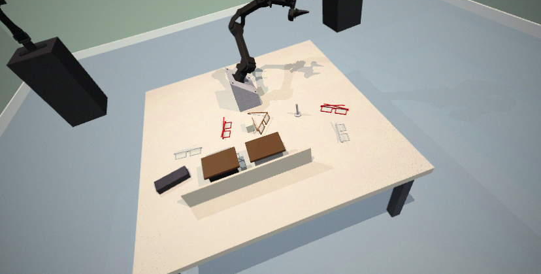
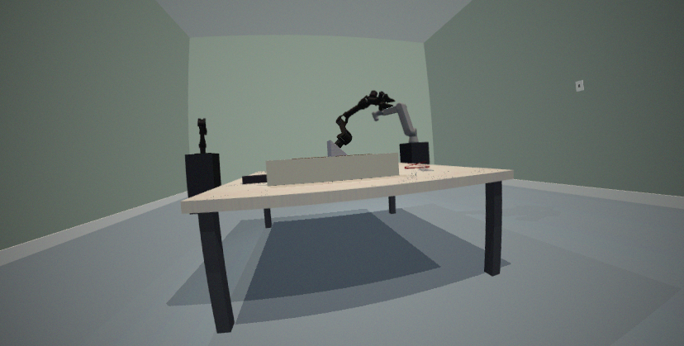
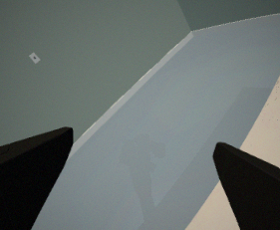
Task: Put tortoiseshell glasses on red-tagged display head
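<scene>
Right now the grey post is 460 mm below my gripper tip, 240 mm to the right of it and 220 mm ahead of it. Round my gripper tip: low white wall 630 mm to the right, 510 mm ahead, 430 mm below; display head 510 mm to the right, 430 mm below, 400 mm ahead; dark case 980 mm to the right, 470 mm below, 300 mm ahead.
</scene>
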